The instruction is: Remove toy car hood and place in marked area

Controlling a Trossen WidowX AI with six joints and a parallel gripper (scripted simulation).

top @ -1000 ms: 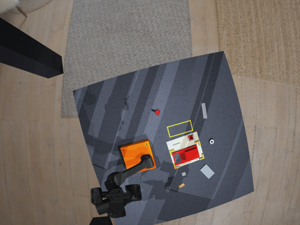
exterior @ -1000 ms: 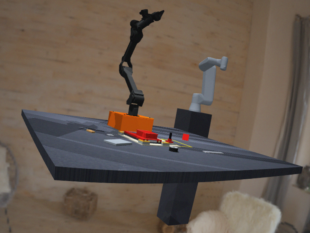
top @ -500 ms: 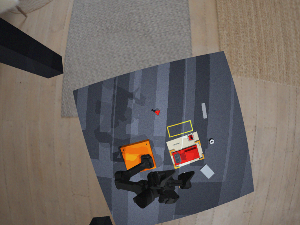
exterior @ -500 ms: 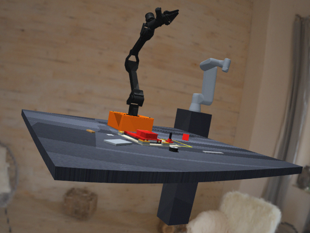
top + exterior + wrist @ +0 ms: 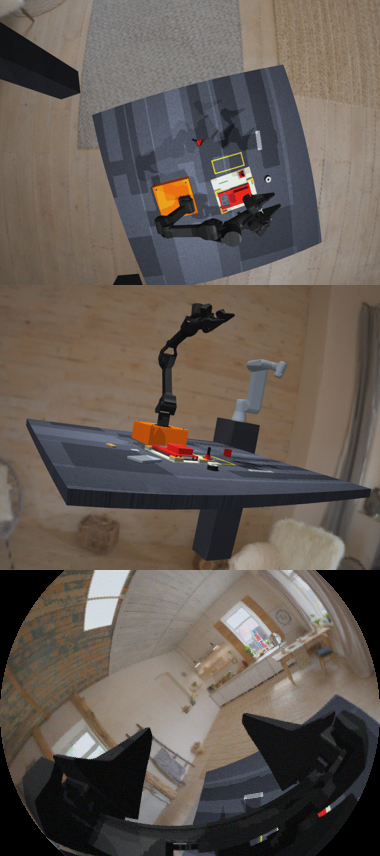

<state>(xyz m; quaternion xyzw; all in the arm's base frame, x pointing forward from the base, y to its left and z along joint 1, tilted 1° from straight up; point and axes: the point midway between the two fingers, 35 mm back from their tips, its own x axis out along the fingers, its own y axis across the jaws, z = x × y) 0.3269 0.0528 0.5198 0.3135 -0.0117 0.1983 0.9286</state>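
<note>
Now: the hood 590 mm below my gripper tip, 120 mm to the right of it and 10 mm behind it. Also, from my gripper tip: small wheel 620 mm below, 170 mm ahead, 70 mm to the right.
</note>
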